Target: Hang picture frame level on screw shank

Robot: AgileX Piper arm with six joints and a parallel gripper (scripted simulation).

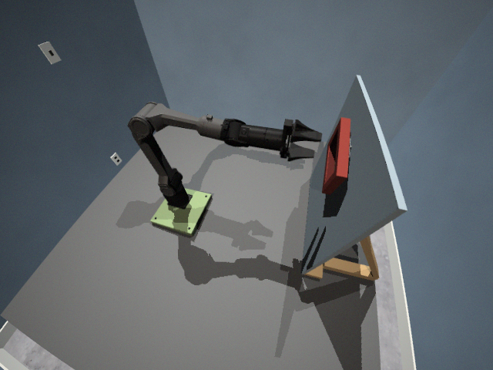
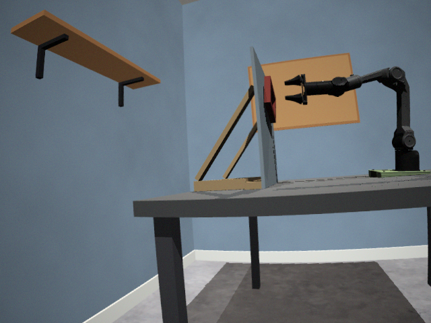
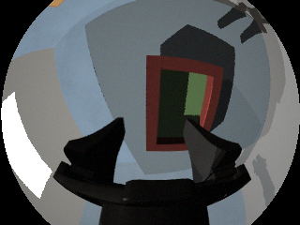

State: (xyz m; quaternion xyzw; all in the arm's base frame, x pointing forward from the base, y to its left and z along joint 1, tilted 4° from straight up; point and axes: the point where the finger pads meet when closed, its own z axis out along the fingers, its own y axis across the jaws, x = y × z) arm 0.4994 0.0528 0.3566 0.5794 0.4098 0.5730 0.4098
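My hand is 8 cm short of the red picture frame, 4 cm above it and 2 cm to the right of it. From my hand the other things lie so: grey upright panel (15 cm below, 10 cm ahead, 2 cm to the left).
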